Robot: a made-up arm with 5 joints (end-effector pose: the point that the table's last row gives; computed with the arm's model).
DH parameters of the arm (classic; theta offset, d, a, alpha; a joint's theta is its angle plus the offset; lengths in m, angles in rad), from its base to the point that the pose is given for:
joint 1: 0 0.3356 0 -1.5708
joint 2: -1.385 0 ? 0
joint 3: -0.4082 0 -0.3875 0
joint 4: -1.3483 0 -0.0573 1.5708
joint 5: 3.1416 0.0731 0 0
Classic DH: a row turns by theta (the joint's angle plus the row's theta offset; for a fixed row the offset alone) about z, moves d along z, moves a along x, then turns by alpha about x.
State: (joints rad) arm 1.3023 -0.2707 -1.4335 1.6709 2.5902
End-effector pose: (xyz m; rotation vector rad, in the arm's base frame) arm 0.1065 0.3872 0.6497 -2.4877 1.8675 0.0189
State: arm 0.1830 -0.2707 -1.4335 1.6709 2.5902
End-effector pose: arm 0.3949 0.0731 0.6497 -1.1161 2.9017 -0.0095
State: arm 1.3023 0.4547 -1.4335 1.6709 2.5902
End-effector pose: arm 0.1350 0.4907 0.3042 1.9816 -1.4876 0.3277
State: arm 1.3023 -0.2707 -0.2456 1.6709 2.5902
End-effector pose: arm 0.0520 0.1889 0.2174 1.6151 -1.2125 0.4824
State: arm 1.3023 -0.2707 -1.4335 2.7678 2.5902
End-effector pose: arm 0.0811 0.2949 0.6353 1.6877 -1.2670 0.4554
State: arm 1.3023 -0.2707 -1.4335 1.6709 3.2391
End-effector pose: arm 0.1065 0.3872 0.6497 -1.7656 2.5675 0.0333
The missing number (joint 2, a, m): 0.2512
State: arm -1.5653 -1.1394 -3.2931 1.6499 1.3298
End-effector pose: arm -0.0034 0.6197 0.5918 0.0643 -0.5192 2.8625
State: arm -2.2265 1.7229 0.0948 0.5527 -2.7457
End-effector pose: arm 0.1478 0.1922 0.2743 -0.8550 -0.2271 -1.7279
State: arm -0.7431 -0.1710 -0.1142 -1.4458 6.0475
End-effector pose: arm 0.1879 -0.1726 0.3164 1.6193 -0.4199 1.7341
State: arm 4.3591 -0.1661 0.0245 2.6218 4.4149
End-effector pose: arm -0.0183 -0.0495 0.2471 -0.6725 0.0188 -0.6265
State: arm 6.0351 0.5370 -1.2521 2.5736 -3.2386
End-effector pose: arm 0.3802 -0.0963 0.2605 -0.0973 -1.2850 -0.2962
